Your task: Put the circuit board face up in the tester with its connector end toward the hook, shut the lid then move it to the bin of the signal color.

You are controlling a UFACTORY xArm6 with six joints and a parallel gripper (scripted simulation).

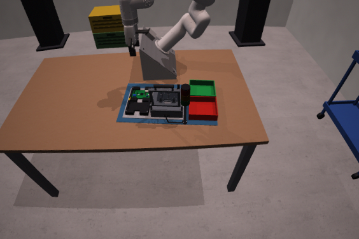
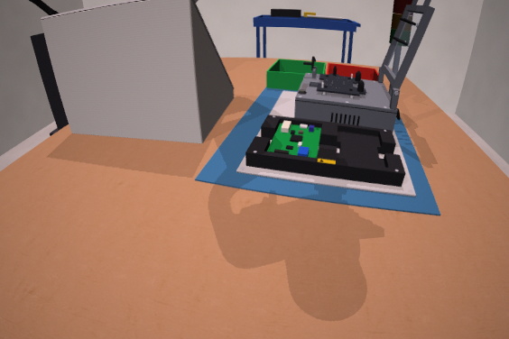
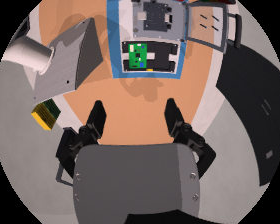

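The green circuit board lies 31 cm below my hand. Round my hand: latch hook: 4 cm ahead, 22 cm to the left, 24 cm below; then tester lid: 21 cm ahead, 13 cm to the left, 15 cm below; then plate: 10 cm ahead, 16 cm to the left, 26 cm below.
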